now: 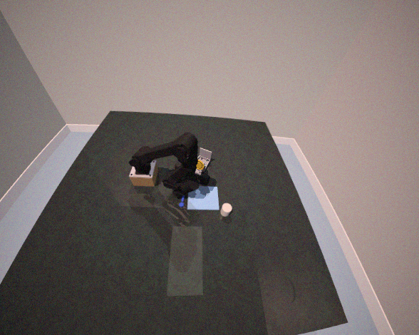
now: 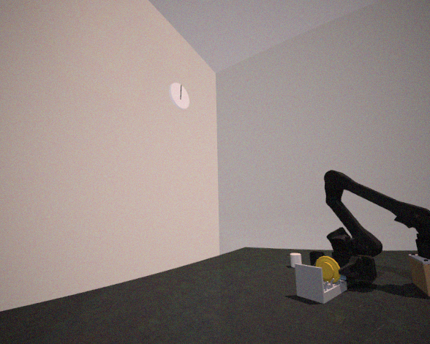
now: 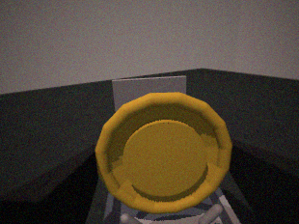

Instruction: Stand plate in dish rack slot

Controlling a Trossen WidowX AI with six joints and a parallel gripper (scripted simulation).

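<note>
Now: the yellow plate 1 cm to the right of my gripper tip. The rest, counted from my gripper tip: blue spoon (20 cm to the right, 9 cm behind, 5 cm below); grey dish rack (3 cm below, 2 cm to the left, 1 cm ahead); light blue mat (18 cm to the right, 5 cm below, 1 cm ahead).
</note>
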